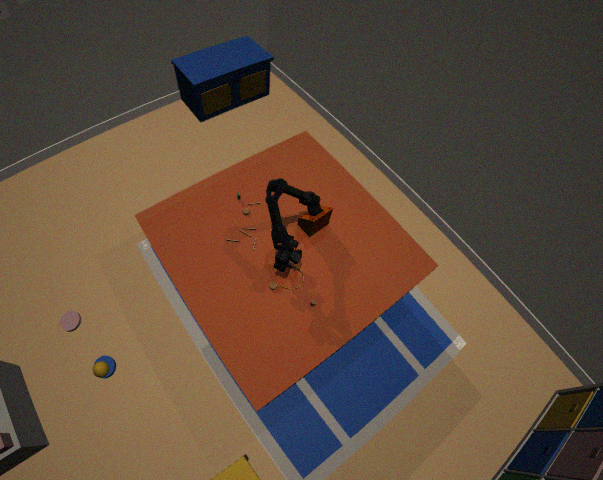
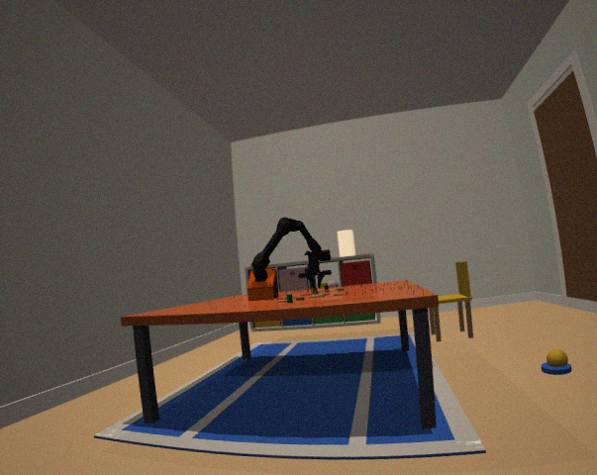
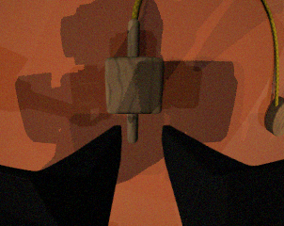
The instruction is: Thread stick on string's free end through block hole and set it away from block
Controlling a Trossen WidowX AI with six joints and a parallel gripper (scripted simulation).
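Now: gripper tip 20 mm past the wooden block, 20 mm to the right of it and 10 mm above it. The rest, counted from my gripper tip: green object: 50 mm behind, 520 mm to the right, 10 mm below; then thin wooden stick: 20 mm behind, 40 mm to the left, 10 mm below.
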